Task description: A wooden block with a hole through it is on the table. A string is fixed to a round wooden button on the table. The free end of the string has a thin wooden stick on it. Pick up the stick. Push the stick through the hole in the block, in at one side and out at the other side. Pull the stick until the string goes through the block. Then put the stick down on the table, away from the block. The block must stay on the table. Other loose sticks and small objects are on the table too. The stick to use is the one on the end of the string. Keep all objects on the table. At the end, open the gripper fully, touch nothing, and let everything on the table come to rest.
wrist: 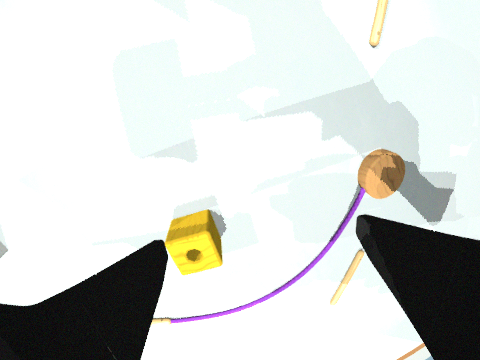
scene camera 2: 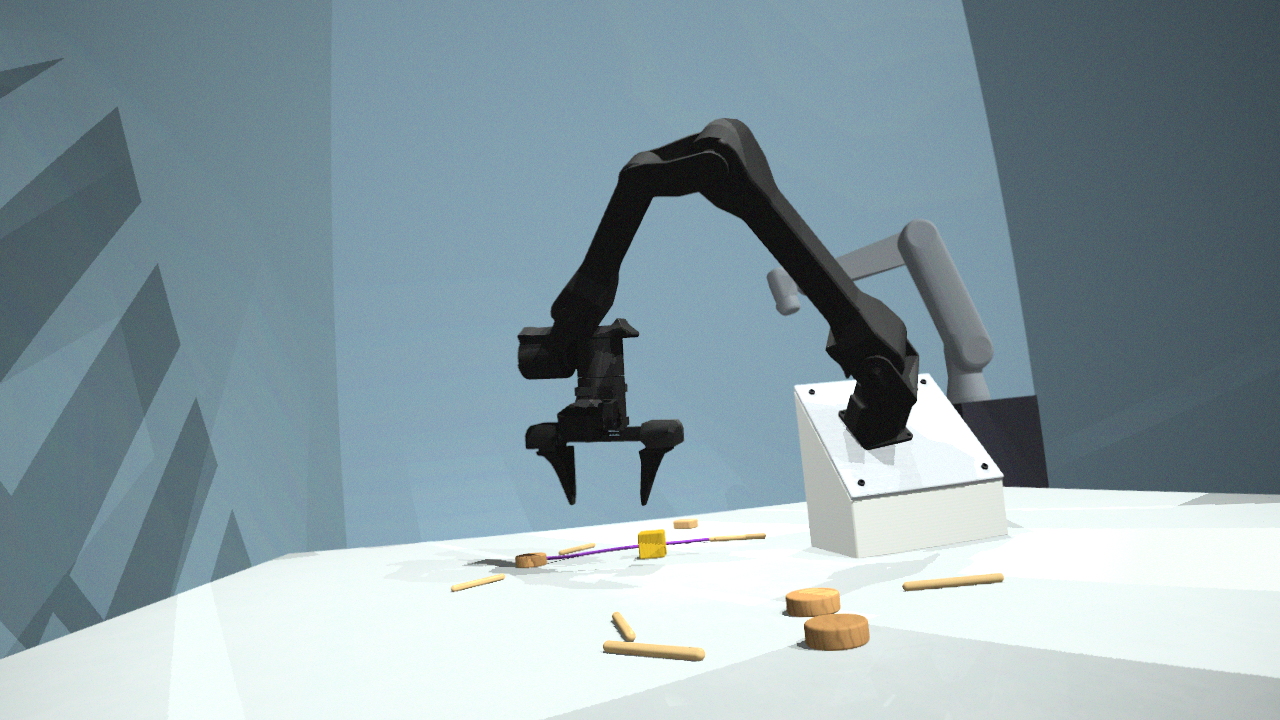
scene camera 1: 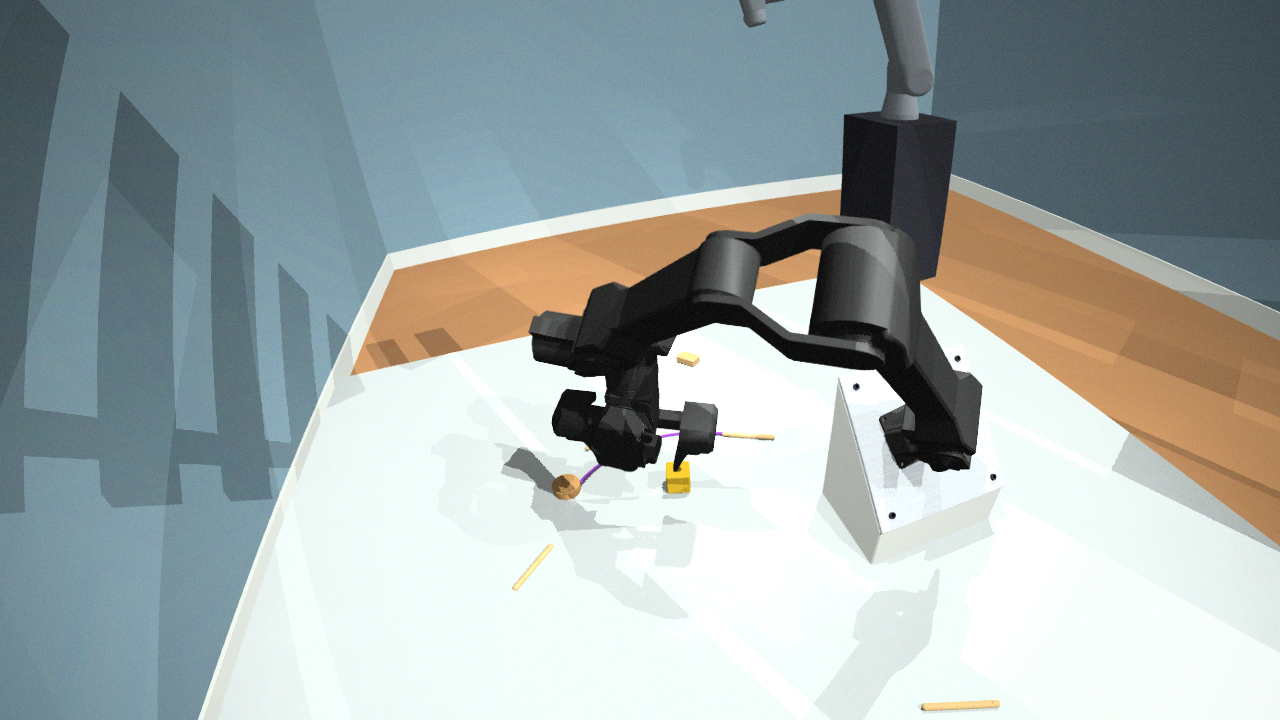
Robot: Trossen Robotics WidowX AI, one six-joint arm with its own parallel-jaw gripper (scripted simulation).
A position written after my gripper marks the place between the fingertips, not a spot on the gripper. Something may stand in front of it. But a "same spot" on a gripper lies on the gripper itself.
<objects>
My gripper shows in the wrist view (262, 238), in scene camera 2 and in scene camera 1. The same spot on my gripper: (scene camera 1: 590, 426) is (scene camera 2: 563, 450).
</objects>
